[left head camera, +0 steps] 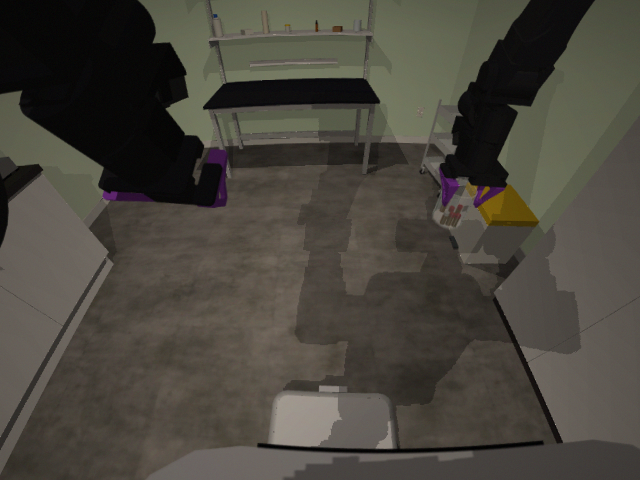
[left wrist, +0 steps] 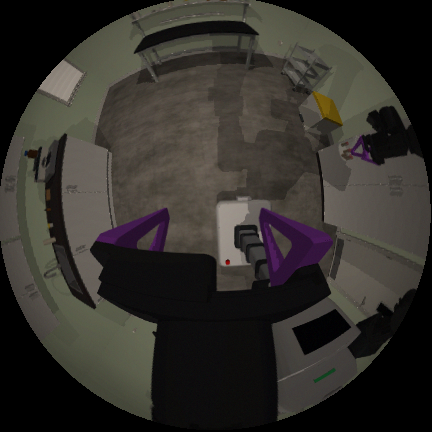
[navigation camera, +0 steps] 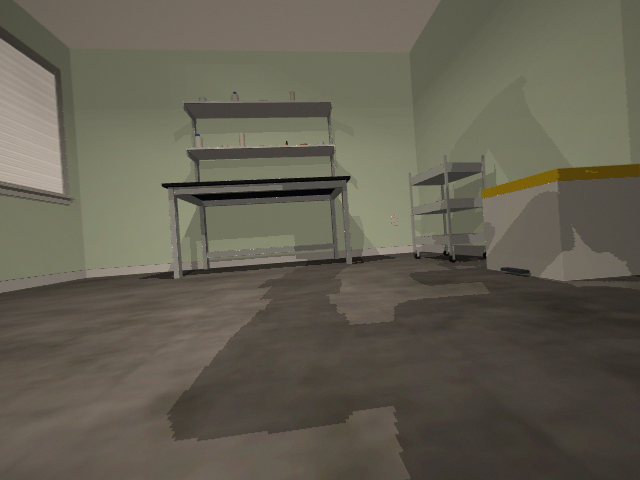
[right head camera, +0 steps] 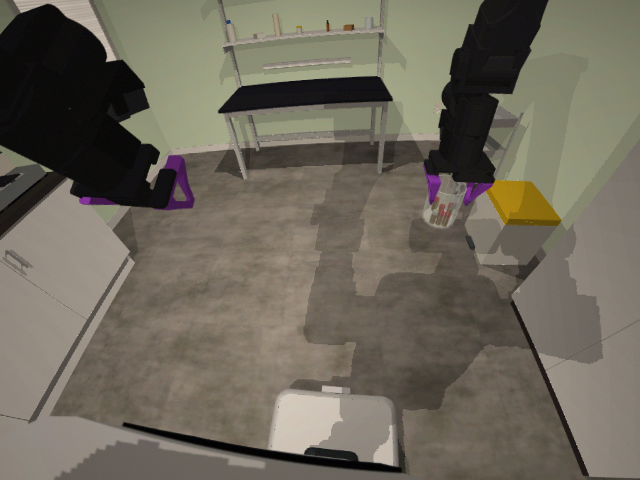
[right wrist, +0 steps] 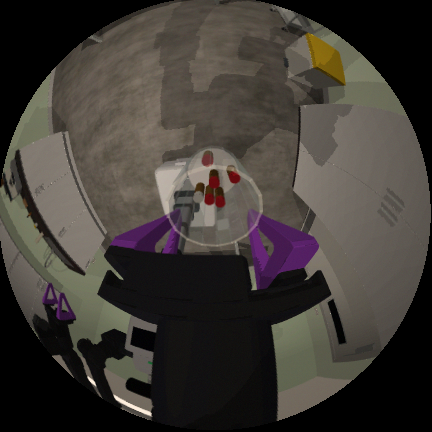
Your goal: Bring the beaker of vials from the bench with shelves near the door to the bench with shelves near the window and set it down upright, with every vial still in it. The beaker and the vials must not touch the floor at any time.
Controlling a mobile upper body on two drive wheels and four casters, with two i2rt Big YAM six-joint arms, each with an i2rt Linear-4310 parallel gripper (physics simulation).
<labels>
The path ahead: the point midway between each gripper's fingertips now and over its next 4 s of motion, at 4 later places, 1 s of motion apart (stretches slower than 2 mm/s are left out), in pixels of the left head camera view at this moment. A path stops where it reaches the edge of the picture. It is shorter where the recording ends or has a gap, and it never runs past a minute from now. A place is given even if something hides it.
My left gripper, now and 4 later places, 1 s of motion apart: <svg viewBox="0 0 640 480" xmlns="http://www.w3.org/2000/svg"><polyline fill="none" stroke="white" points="192,199 163,209 217,117 257,55 267,42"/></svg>
My right gripper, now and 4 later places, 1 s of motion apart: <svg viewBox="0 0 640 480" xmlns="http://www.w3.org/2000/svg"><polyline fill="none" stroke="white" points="459,205 433,197 394,132 354,74 344,58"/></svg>
</labels>
